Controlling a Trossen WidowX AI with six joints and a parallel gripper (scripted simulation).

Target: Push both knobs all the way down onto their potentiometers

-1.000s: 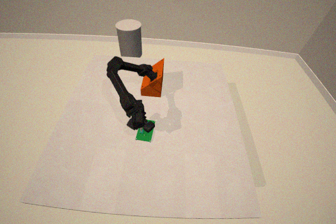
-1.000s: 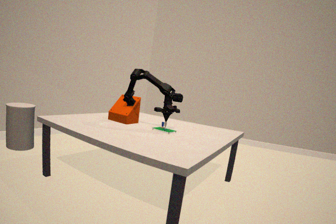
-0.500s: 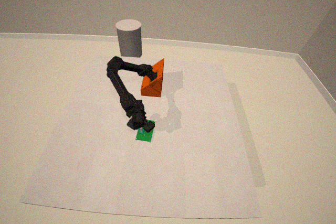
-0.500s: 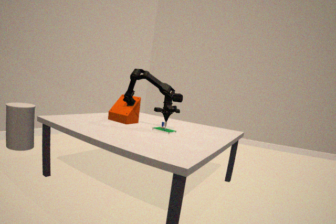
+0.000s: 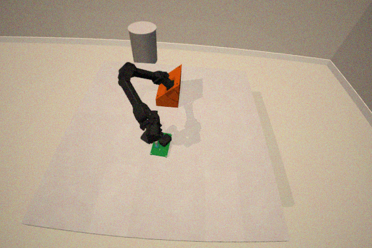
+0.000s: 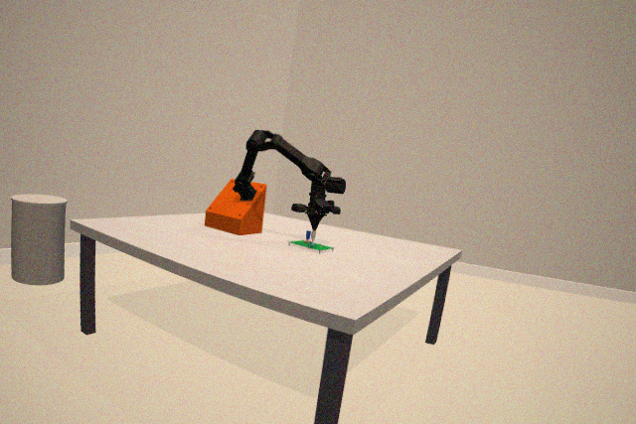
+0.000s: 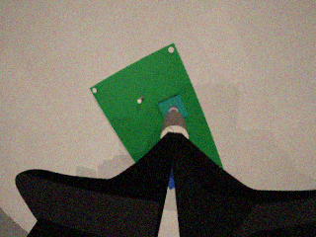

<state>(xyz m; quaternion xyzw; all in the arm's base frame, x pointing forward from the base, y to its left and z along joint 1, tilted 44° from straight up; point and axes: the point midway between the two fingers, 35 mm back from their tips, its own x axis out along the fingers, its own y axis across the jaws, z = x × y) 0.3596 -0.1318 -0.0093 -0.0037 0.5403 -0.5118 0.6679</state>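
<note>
Now: gripper tip 1 cm above the white round knob. The rest, counted from my gripper tip: blue knob 4 cm behind, 4 cm to the left, 2 cm below.
</note>
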